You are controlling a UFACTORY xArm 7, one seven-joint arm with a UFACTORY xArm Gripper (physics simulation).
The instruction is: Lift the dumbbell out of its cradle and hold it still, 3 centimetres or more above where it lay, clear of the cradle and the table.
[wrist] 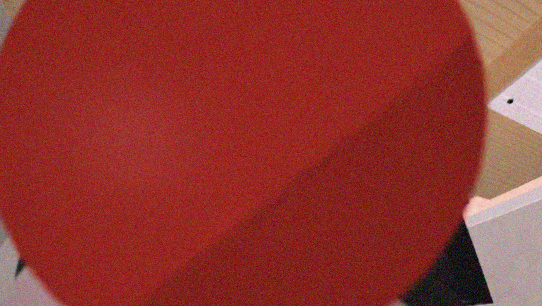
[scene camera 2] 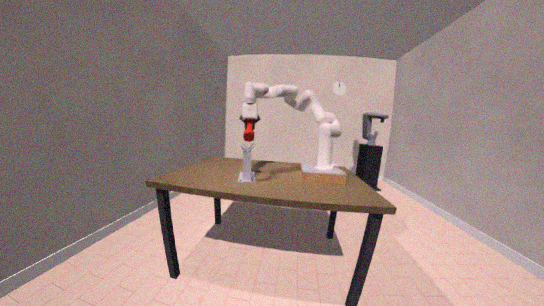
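Seen in the pictures: arm's base, origin of its link: (scene camera 2: 323, 168).
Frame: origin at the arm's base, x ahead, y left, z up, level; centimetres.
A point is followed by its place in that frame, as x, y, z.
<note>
The red dumbbell (scene camera 2: 249, 134) @(50.1, 15.9, 21.6) hangs below the hand in the scene view, tilted, with one end low and toward the camera. In the wrist view a round end of the dumbbell (wrist: 210, 130) fills most of the picture and hides the fingers. My gripper (scene camera 2: 249, 122) @(52.1, 4.9, 24.1) is shut on the dumbbell. The pale cradle (scene camera 2: 247, 165) @(50.4, 18.1, 3.5) stands upright on the table (scene camera 2: 200, 175) @(82.6, 13.3, -6.6), under the dumbbell. A small gap shows between the dumbbell's low end and the forked top of the cradle.
The white arm reaches over the table from its base box (scene camera 2: 324, 176) @(3.2, 13.6, -1.9) at the right. A grey arm (scene camera 2: 367, 127) stands on a black pedestal (scene camera 2: 369, 165) beyond the table's right side. A round clock (scene camera 2: 339, 88) hangs on the back wall.
</note>
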